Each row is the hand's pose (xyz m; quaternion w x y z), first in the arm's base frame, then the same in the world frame.
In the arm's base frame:
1: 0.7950 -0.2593 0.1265 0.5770 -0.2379 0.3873 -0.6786
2: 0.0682 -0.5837 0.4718 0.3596 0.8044 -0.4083 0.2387
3: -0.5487 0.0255 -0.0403 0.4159 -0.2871 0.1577 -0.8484
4: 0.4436 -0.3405 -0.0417 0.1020 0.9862 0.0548 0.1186
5: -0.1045 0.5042 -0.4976 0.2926 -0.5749 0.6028 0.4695
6: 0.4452 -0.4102 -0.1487 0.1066 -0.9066 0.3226 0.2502
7: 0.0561 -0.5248 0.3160 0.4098 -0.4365 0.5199 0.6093
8: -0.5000 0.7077 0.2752 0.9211 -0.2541 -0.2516 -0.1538
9: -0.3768 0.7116 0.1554 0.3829 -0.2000 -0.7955 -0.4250
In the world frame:
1: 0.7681 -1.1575 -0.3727 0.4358 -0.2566 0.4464 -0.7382
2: 0.0556 -1.2590 0.1118 0.4450 0.7485 -0.4750 0.1271
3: -0.4590 -0.5192 -0.3375 0.2724 -0.3470 0.2080 -0.8730
4: 0.3835 -1.1439 -0.4739 0.1390 0.9878 -0.0689 0.0154
5: 0.0066 -0.1951 -0.8976 0.2846 -0.4515 0.7117 0.4567
6: 0.3472 -1.2145 -0.5739 0.0865 -0.8311 0.4585 0.3025
7: 0.0318 -1.2037 -0.0440 0.4304 -0.3173 0.6250 0.5687
8: -0.1751 0.1324 -0.0884 0.9025 -0.3237 -0.1371 -0.2488
9: -0.0789 0.0987 -0.2268 0.3834 -0.3538 -0.7354 -0.4325

